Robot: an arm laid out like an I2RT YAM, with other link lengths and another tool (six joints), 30 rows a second.
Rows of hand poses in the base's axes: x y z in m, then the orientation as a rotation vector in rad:
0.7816, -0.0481, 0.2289, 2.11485, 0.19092, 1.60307
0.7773, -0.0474, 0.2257, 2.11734, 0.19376, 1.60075
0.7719, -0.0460, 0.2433, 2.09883, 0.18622, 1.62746
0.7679, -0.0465, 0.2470, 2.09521, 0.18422, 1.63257
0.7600, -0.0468, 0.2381, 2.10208, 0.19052, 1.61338
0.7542, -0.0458, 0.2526, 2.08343, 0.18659, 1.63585
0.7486, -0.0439, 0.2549, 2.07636, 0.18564, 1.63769
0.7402, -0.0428, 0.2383, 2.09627, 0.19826, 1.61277
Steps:
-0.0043, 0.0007, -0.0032, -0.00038, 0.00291, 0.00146
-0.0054, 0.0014, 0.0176, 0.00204, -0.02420, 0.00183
-0.0040, -0.0005, 0.0037, 0.00058, -0.00476, 0.00002
-0.0079, -0.0003, -0.0089, -0.00630, 0.01447, -0.00311
-0.0058, 0.0010, 0.0145, -0.00124, -0.02142, 0.00207
-0.0056, 0.0019, 0.0023, -0.00363, -0.00455, -0.00212
-0.0084, 0.0011, -0.0166, -0.00239, 0.02490, 0.00226

